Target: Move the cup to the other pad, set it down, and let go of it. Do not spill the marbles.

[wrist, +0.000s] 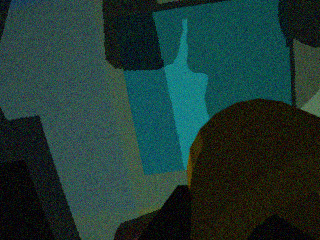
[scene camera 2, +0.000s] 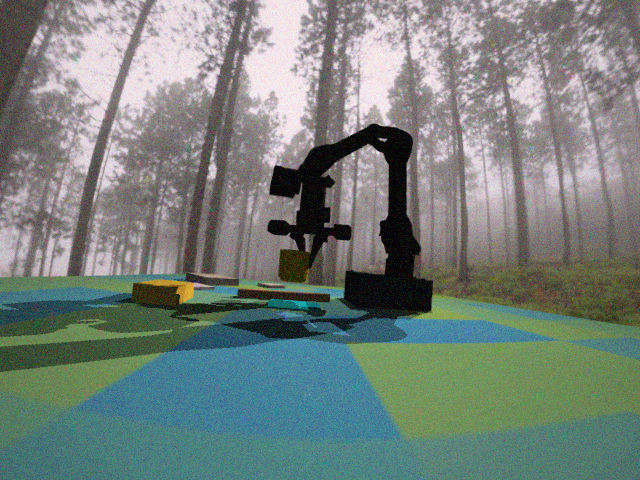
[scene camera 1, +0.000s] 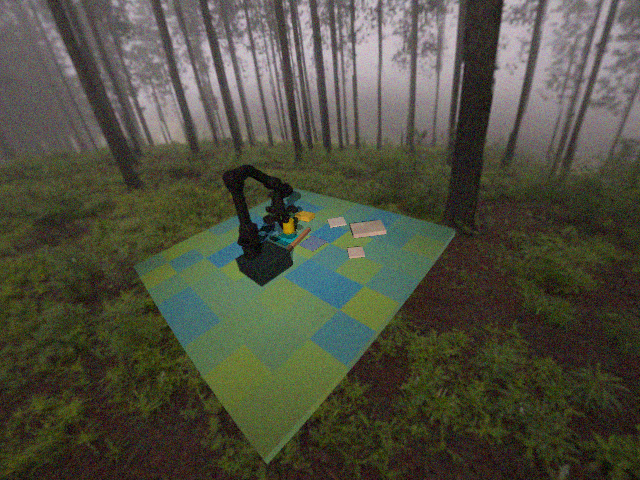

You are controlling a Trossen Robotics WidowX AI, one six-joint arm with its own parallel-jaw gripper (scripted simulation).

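You'd see my gripper (scene camera 2: pixel 306 267), and it's there in the wrist view too, that gripper (wrist: pixel 201 195). Then there's a teal pad (wrist: pixel 180 70), plus a brown wooden bar (scene camera 2: pixel 242 293).
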